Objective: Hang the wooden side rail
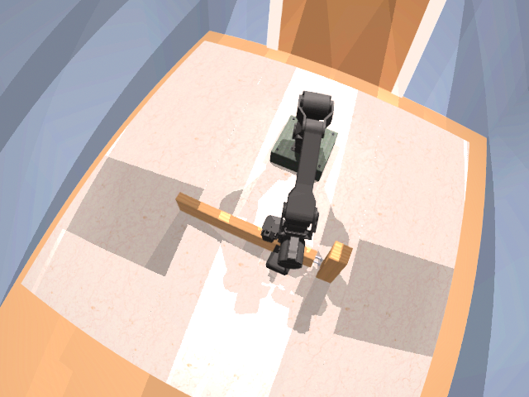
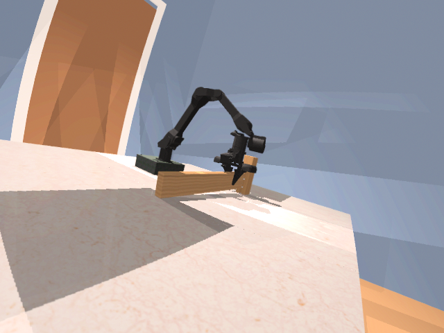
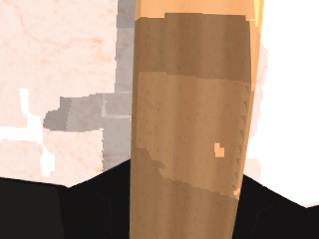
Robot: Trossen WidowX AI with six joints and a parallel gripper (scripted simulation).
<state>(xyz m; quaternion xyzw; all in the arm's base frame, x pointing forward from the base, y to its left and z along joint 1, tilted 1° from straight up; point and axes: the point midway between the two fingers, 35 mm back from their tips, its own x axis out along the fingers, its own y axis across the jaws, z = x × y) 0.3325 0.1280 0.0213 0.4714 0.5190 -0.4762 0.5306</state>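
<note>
My gripper tip is 10 mm past the headboard post, 130 mm to the right of it and 40 mm below it.
</note>
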